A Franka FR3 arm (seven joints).
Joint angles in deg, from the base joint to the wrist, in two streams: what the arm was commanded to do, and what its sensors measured. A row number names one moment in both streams.
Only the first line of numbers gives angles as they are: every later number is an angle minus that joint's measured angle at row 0.
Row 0, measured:
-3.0, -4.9, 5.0, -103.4, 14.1, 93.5, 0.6
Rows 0 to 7, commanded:
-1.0, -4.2, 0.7, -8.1, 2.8, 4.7, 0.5
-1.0, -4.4, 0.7, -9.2, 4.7, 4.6, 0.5
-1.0, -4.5, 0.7, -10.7, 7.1, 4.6, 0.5
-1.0, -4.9, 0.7, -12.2, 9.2, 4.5, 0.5
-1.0, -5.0, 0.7, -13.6, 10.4, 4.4, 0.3
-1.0, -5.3, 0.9, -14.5, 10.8, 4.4, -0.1
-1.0, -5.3, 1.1, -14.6, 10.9, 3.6, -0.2
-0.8, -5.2, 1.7, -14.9, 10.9, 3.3, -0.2
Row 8, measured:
-0.3, -2.8, 0.3, -11.2, 9.0, 2.6, 0.1
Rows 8 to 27, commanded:
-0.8, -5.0, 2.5, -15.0, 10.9, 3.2, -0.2
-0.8, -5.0, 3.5, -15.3, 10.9, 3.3, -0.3
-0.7, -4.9, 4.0, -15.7, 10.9, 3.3, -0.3
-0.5, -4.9, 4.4, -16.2, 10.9, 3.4, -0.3
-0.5, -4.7, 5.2, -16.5, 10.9, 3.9, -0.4
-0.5, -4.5, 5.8, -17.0, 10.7, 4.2, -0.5
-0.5, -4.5, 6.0, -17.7, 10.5, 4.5, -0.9
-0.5, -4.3, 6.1, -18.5, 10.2, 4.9, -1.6
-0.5, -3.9, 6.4, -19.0, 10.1, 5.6, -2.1
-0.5, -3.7, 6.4, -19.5, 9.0, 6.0, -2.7
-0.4, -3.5, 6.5, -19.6, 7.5, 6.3, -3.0
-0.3, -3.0, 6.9, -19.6, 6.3, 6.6, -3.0
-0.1, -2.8, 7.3, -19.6, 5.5, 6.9, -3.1
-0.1, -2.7, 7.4, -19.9, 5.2, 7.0, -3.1
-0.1, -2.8, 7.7, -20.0, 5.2, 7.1, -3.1
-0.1, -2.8, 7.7, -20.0, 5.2, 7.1, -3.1
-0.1, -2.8, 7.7, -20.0, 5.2, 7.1, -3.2
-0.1, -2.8, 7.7, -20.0, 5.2, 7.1, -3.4
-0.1, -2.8, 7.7, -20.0, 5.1, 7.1, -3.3
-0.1, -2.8, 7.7, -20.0, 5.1, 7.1, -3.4
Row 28, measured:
-0.2, -2.1, 7.5, -18.9, 5.9, 5.9, -2.5
